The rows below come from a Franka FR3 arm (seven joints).
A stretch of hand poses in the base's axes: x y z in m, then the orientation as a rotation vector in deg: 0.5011 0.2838 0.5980 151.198 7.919 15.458; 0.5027 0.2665 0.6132 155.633 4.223 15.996; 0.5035 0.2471 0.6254 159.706 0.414 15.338; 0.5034 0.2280 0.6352 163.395 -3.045 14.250; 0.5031 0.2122 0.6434 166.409 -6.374 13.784; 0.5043 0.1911 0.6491 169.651 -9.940 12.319; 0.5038 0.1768 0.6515 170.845 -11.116 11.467; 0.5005 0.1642 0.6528 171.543 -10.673 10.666
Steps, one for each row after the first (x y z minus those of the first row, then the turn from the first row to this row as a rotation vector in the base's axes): 0.0016 -0.0173 0.0152 4.596 -0.509 -2.261; 0.0024 -0.0367 0.0274 8.769 -0.242 -4.727; 0.0023 -0.0558 0.0372 12.562 0.329 -6.958; 0.0020 -0.0716 0.0454 15.803 0.430 -8.966; 0.0032 -0.0927 0.0511 19.257 1.170 -11.200; 0.0027 -0.1070 0.0535 20.502 1.662 -11.966; -0.0006 -0.1196 0.0548 21.068 2.321 -11.739
